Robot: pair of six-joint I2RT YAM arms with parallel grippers.
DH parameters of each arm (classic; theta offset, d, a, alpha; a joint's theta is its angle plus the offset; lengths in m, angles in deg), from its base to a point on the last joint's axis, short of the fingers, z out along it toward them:
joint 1: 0 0.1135 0.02 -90
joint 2: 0 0 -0.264 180
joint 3: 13.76 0 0.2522 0
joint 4: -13.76 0 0.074 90
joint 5: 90 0 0 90
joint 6: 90 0.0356 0 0
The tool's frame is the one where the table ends.
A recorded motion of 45 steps. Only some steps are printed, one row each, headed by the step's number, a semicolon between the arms.
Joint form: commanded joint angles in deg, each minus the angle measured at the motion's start. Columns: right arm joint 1, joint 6, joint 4, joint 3, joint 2, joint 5; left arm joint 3, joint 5, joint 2, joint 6, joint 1, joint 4.
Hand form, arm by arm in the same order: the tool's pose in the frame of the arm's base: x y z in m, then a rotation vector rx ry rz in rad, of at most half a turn. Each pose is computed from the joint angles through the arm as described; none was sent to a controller.
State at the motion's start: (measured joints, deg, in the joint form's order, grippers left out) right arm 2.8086 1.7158 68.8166 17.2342 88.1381 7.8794; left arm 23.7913 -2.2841 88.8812 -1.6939 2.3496 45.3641
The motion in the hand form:
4: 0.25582 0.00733 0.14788 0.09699 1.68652 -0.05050; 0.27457 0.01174 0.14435 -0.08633 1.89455 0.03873
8: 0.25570 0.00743 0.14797 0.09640 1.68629 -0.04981; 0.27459 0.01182 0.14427 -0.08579 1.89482 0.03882
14: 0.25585 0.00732 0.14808 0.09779 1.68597 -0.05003; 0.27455 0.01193 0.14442 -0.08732 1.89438 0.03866
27: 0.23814 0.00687 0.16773 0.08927 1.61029 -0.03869; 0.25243 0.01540 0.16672 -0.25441 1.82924 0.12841
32: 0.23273 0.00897 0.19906 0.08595 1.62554 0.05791; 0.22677 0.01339 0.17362 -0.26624 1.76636 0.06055
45: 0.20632 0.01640 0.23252 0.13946 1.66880 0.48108; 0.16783 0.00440 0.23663 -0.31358 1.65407 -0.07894
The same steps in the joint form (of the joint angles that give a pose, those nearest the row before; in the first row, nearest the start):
4: -0.07 0.59 -2.71 -0.57 1.47 0.02; -0.41 0.35 0.00 0.06 -0.15 1.47
8: -0.05 0.59 -2.72 -0.59 1.42 0.00; -0.41 0.38 0.02 0.09 -0.13 1.48
14: -0.07 0.64 -2.75 -0.55 1.42 0.03; -0.41 0.36 -0.02 0.03 -0.11 1.46
27: -0.06 0.33 -4.35 -3.35 -7.37 -0.53; -3.23 -8.49 -10.51 -4.03 -0.37 -3.56
32: -0.05 3.67 -20.65 -0.01 -19.48 -4.26; -8.31 -6.48 -19.04 -6.40 -0.34 -3.48
45: -0.08 20.35 -40.92 2.71 -35.54 -18.50; -5.94 -5.55 -52.30 -12.94 -2.50 -33.12

